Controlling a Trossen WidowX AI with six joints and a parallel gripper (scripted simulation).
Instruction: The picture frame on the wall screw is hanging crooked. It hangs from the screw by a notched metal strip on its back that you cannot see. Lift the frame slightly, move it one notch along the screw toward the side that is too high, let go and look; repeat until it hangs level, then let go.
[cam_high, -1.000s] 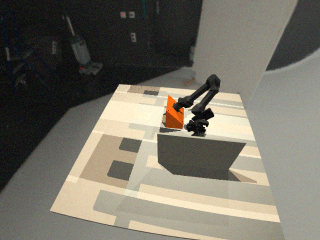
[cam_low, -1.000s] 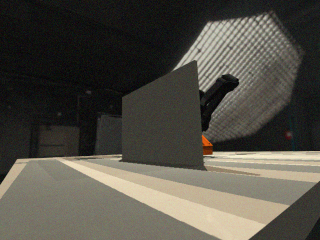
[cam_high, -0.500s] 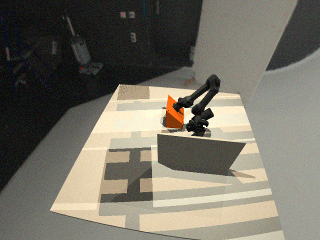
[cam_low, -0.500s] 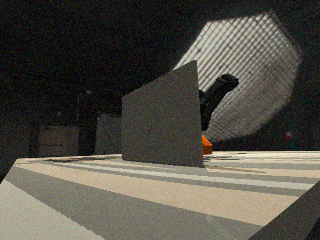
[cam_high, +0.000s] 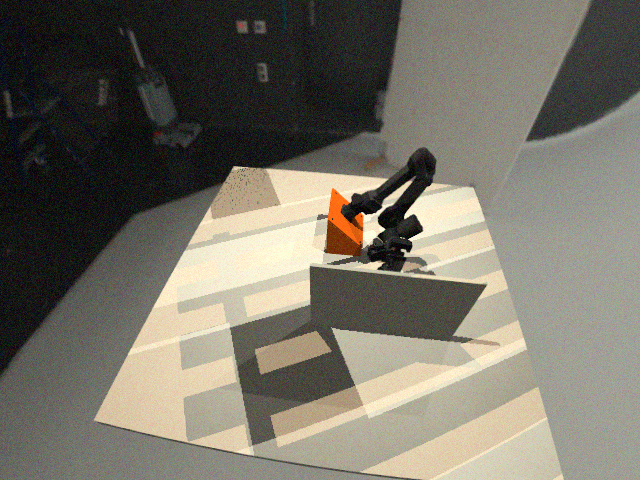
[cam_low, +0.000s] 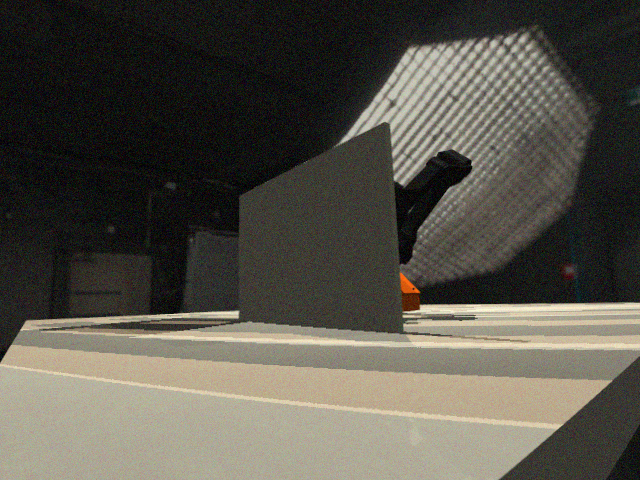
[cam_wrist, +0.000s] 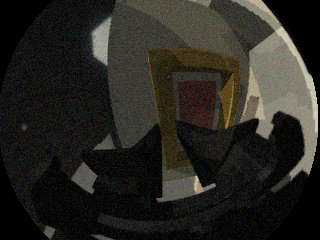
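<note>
The picture frame is 5 cm below my gripper tip, 1 cm to the right of it and 1 cm ahead of it. The rest, counted from my gripper tip: wall panel (7 cm below, 2 cm ahead).
</note>
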